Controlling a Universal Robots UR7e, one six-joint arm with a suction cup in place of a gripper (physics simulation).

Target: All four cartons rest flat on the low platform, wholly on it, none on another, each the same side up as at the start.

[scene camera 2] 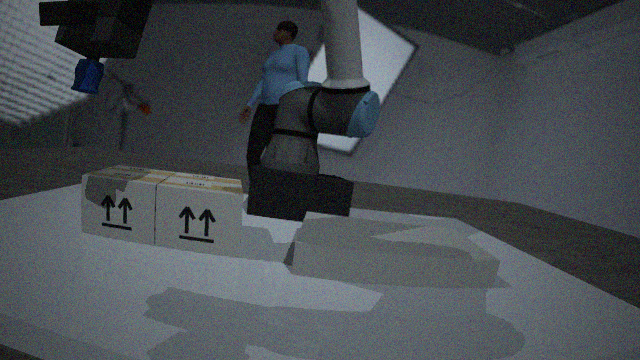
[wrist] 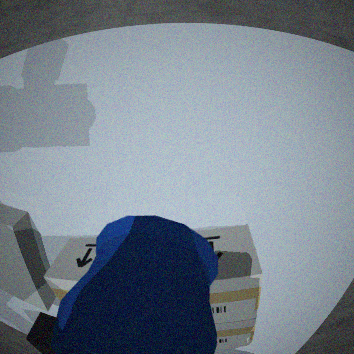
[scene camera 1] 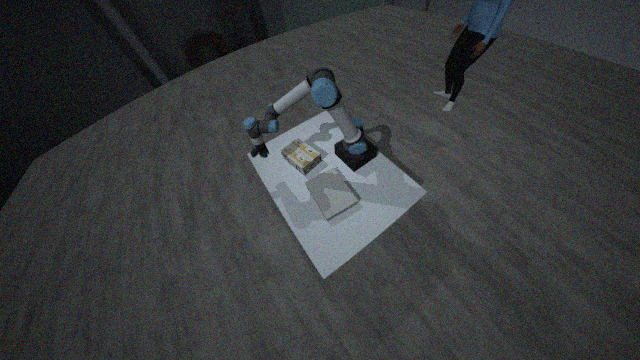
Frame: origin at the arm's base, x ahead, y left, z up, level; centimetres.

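Seen in the pictures: end effector, tool point: (scene camera 2: 84, 91) (wrist: 153, 265) (scene camera 1: 265, 155); arm's base, origin of the base link: (scene camera 2: 289, 170).
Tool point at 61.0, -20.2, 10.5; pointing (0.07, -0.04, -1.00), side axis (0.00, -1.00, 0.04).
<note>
Offsets run from my tool point to a thing's top centre, as dx, dy, dz. Level surfaces: height alone.
Four white cartons with tan tape stand together in a tight two-by-two block on the white table. The front-left carton @[-18.4, -4.1, -11.7] (scene camera 2: 117, 212) and front-right carton @[-21.8, +9.4, -11.7] (scene camera 2: 200, 220) show upward arrows; the rear pair shows by its tops. The block's cartons also show in scene camera 1 (scene camera 1: 301, 156) and the wrist view (wrist: 235, 300), partly hidden there by the cup. The low grey platform @[-27.0, +41.9, -16.3] (scene camera 1: 334, 197) (scene camera 2: 390, 262) (wrist: 12, 255) stands beside the block and bears no carton. My suction gripper (scene camera 1: 259, 151) (scene camera 2: 88, 77) (wrist: 145, 285), a blue cup, is open and hangs empty above the block's far-left side, apart from the cartons.
The arm's dark base (scene camera 1: 355, 152) (scene camera 2: 300, 192) (wrist: 42, 332) stands on the white table @[dz -21.1] (scene camera 1: 325, 250) (scene camera 2: 250, 280) (wrist: 200, 125), near both block and platform. A person (scene camera 1: 470, 47) (scene camera 2: 282, 75) in a blue top stands beyond the table. Arm shadows fall across table and platform.
</note>
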